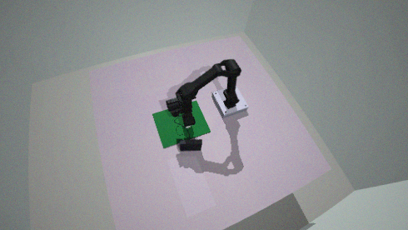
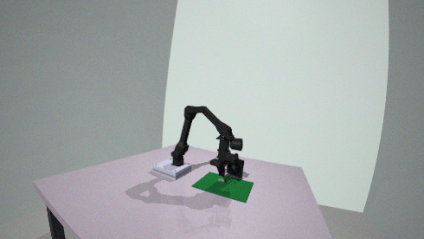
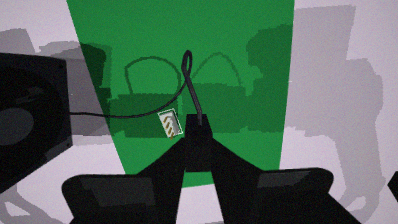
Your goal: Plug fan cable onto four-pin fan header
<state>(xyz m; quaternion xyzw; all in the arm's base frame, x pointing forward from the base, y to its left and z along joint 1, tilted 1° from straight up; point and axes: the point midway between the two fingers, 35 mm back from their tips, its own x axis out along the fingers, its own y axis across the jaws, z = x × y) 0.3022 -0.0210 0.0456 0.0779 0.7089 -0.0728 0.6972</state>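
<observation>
Right now the white four-pin fan header is 6 cm below my gripper tip and 3 cm to the left of it. The rest, counted from my gripper tip: green board (8 cm below, 3 cm ahead, 1 cm to the right); then black fan plug (1 cm ahead, 1 cm above); then black fan (16 cm to the left, 5 cm ahead, 1 cm below).
</observation>
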